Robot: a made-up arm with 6 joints. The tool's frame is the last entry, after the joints. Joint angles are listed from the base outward.
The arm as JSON. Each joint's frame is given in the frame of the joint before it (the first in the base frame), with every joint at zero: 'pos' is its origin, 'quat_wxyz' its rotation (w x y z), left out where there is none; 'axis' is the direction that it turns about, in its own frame. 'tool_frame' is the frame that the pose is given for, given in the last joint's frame.
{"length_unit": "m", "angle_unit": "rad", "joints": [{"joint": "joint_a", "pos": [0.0, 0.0, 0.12], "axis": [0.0, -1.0, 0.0]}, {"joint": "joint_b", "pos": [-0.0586, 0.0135, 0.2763], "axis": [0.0, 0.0, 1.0]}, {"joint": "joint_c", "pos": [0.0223, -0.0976, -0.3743], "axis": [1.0, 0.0, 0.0]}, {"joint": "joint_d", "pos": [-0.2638, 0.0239, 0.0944], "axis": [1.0, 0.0, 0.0]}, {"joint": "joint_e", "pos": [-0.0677, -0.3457, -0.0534], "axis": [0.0, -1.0, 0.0]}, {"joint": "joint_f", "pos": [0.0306, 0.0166, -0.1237], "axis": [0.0, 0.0, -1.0]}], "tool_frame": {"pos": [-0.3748, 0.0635, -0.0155]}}
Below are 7 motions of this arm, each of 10 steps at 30 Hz.
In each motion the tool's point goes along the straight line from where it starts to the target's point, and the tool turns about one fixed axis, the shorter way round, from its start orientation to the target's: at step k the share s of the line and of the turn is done. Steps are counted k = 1, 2, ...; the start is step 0. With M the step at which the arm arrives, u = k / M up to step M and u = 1 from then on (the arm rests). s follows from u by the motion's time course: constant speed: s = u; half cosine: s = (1 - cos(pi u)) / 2; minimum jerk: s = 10 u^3 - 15 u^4 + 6 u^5.
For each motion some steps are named. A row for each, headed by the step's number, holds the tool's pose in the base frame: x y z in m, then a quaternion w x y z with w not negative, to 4 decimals.
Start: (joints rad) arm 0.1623 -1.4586 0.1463 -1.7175 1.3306 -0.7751
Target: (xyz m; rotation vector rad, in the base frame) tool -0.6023 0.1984 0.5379 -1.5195 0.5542 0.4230
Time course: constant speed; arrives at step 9
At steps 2, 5, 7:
2: -0.6094 0.2019 0.5646 0.6882 -0.6573 0.2517 0.1760
5: -0.6063 0.2004 0.5531 0.6807 -0.6647 0.2493 0.1810
7: -0.6043 0.1994 0.5455 0.6756 -0.6695 0.2476 0.1844

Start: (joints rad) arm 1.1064 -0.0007 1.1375 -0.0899 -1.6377 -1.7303
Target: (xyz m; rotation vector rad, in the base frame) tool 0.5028 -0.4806 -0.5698 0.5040 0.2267 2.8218
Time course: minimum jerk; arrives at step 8
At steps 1, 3, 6, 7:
1: 0.3880 -0.4523 -0.6414 0.1681 0.2361 0.0720 0.9543
3: 0.4182 -0.4598 -0.6225 0.1589 0.2198 0.0737 0.9597
6: 0.4907 -0.4776 -0.5773 0.1365 0.1803 0.0775 0.9710
7: 0.5009 -0.4801 -0.5710 0.1333 0.1748 0.0780 0.9724

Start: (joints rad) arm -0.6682 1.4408 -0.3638 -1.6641 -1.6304 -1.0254
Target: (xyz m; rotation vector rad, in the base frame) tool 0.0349 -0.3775 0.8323 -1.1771 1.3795 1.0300
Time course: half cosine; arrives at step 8
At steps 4, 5, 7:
4: -0.0355 -0.3728 0.8102 0.5440 -0.5297 0.5240 0.3859
5: -0.0086 -0.3746 0.8187 0.5291 -0.5140 0.5426 0.4018
7: 0.0295 -0.3771 0.8306 0.5070 -0.4909 0.5679 0.4236

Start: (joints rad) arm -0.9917 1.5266 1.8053 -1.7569 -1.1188 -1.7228
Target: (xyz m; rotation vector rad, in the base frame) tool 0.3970 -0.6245 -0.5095 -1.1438 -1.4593 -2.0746
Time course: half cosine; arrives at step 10
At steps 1, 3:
1: 0.2286 -0.4537 -0.7064 0.2987 -0.4645 -0.4369 -0.7100
3: 0.2599 -0.4855 -0.6697 0.2769 -0.4542 -0.4525 -0.7157

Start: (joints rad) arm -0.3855 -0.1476 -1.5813 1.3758 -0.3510 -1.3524
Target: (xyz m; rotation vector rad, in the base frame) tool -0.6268 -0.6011 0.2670 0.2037 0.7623 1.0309
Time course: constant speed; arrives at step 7
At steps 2, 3, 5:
2: -0.6229 -0.6081 0.2448 0.7741 0.1323 0.3508 0.5101
3: -0.6237 -0.6067 0.2492 0.7788 0.1248 0.3517 0.5042
5: -0.6252 -0.6039 0.2581 0.7879 0.1099 0.3534 0.4922

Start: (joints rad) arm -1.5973 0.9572 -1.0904 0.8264 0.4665 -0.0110
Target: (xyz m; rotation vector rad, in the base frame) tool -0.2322 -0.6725 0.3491 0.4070 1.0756 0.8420
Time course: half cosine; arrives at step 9
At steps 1, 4, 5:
1: -0.3212 -0.6425 0.2242 0.7734 0.3299 0.4209 0.3404
4: -0.2860 -0.6543 0.2736 0.7694 0.2742 0.4511 0.3597
5: -0.2701 -0.6597 0.2959 0.7664 0.2486 0.4641 0.3680

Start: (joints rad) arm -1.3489 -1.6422 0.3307 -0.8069 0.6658 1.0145
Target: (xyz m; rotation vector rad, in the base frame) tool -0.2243 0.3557 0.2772 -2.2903 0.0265 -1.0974
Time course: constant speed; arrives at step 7
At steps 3, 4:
3: -0.2465 0.3460 0.2870 0.3428 -0.8208 0.0056 -0.4569
4: -0.2410 0.3485 0.2846 0.3314 -0.8314 0.0067 -0.4461

